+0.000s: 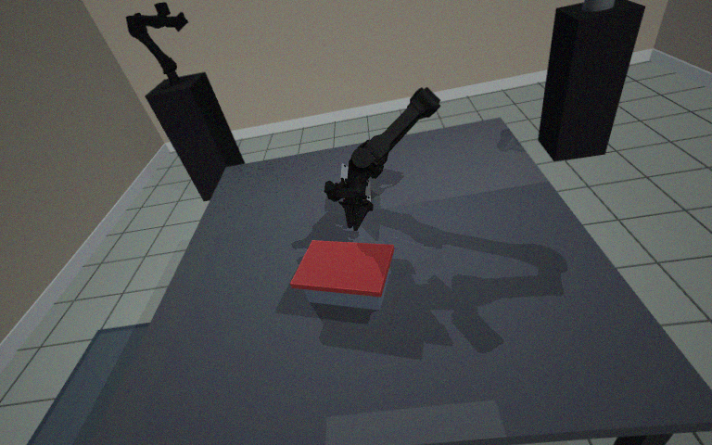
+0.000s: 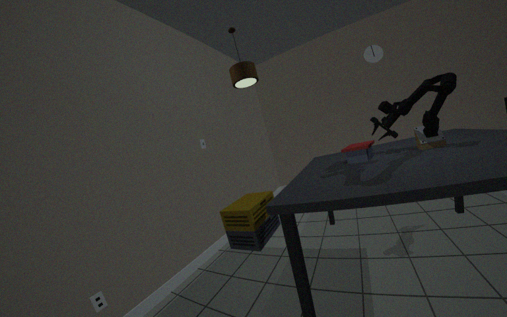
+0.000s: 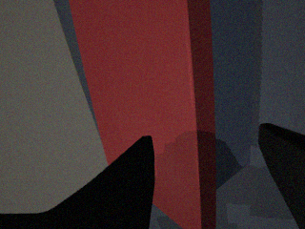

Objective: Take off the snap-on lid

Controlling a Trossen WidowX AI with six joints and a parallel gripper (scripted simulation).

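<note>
My gripper tip is now 110 mm short of the red lid, 30 mm to the left of it and 30 mm above it. Round my gripper tip: storage box: 110 mm ahead, 80 mm below, 30 mm to the right.
</note>
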